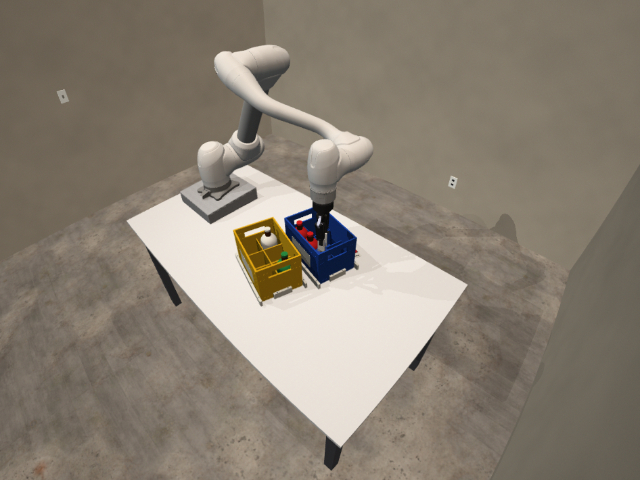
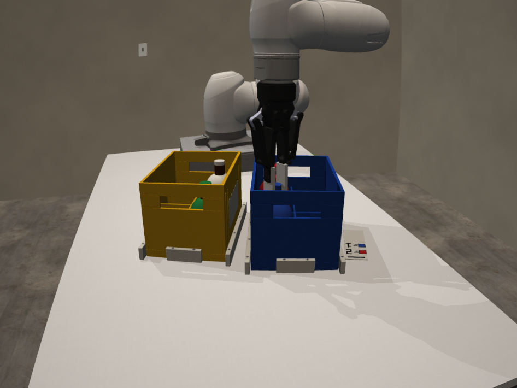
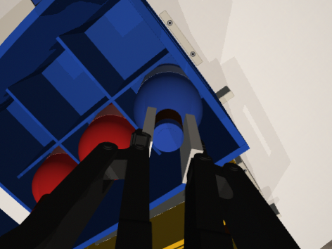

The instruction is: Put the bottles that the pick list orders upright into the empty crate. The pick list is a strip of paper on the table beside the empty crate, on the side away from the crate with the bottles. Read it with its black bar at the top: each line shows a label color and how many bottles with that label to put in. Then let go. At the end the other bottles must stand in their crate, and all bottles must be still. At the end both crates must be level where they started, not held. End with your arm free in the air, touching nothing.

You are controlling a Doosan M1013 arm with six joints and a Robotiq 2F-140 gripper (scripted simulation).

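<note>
The blue bottle is 8 cm below my hand. Round my hand: yellow crate: 20 cm behind, 11 cm to the right, 10 cm below; then green bottle: 12 cm to the right, 10 cm behind, 9 cm below; then blue crate: 10 cm below, 8 cm to the left, 6 cm behind.
</note>
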